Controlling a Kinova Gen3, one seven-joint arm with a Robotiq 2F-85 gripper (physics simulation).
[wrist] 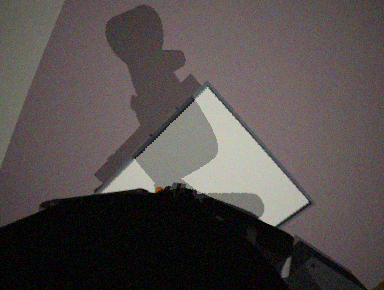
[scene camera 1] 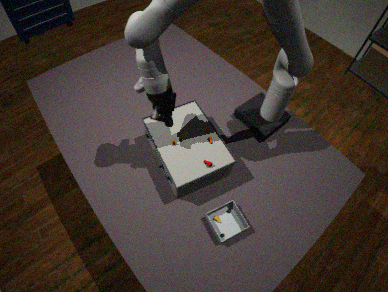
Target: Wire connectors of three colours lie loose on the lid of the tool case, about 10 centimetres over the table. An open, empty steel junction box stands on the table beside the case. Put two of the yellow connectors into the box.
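The tool case stands on the table, its pale lid partly in shadow. My gripper is shut and empty, over the far left part of the lid. On the lid, an orange connector shows close to the fingertips in the wrist view. A second orange connector lies near the right edge, and a red connector lies nearer the front. A dim yellowish connector lies in the arm's shadow. The steel junction box holds one yellow connector.
The junction box stands in front of the case, a short gap away. Two small dark spots are at its inner corners. The arm's dark base is right of the case. A blue drawer cabinet and a shelf rack stand beyond the table.
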